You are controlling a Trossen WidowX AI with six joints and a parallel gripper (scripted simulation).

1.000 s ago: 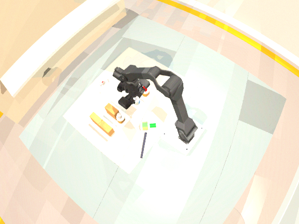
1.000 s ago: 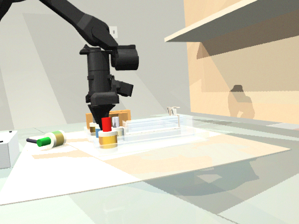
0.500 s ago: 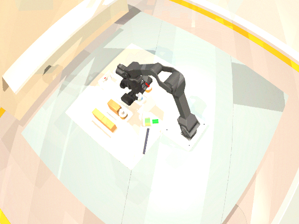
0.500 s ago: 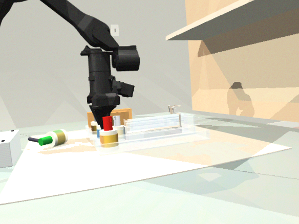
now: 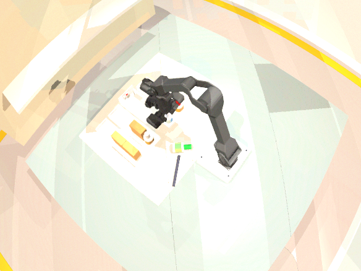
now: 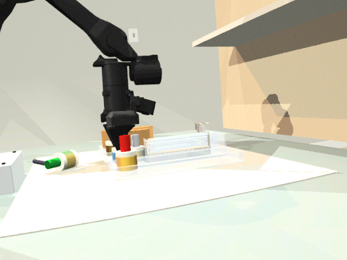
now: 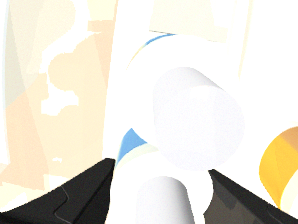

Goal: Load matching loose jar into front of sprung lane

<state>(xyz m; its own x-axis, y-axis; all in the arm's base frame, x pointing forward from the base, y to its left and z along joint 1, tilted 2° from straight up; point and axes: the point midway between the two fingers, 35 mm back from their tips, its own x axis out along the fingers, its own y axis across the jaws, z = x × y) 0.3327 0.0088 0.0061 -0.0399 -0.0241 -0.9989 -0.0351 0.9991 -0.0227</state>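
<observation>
Right now my gripper tip is 14 cm short of the clear sprung lane, 3 cm to the right of it and 1 cm above it. Also, from my gripper tip: dark rod (19 cm behind, 15 cm to the left, 2 cm below).
</observation>
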